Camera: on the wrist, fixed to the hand. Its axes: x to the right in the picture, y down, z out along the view.
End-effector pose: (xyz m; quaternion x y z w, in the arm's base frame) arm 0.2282 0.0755 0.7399 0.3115 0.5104 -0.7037 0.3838
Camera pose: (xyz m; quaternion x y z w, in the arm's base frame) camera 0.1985 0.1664 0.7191 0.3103 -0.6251 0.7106 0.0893
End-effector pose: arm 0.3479 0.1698 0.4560 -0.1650 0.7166 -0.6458 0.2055
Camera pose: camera 0.2899 0.2386 0.4945 0.7412 -0.4566 0.4397 0.2206
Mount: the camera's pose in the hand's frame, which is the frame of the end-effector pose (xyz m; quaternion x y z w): 0.0123 -0.0323 -0.0916 -0.1685 -0.1542 -0.6887 0.6882
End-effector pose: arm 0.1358 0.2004 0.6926 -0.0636 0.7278 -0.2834 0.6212
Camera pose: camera 0.0386 0.1986 0.7040 -0.6934 0.4090 -0.4904 0.3338
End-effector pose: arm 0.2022 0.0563 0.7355 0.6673 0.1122 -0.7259 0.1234
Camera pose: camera 0.2768 0.1164 0.7155 -0.2492 -0.6400 0.6685 0.2852
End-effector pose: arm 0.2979 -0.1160 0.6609 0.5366 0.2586 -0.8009 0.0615
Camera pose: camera 0.3564 -0.0421 0.6346 -0.0573 -0.6729 0.6327 0.3789
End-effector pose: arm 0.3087 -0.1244 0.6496 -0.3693 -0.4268 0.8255 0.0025
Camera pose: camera 0.3458 -0.0356 0.6317 0.1666 -0.6875 0.5514 0.4422
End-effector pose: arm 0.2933 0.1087 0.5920 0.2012 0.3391 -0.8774 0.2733
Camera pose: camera 0.2793 0.1891 0.5379 0.2764 -0.4776 0.7659 0.3300
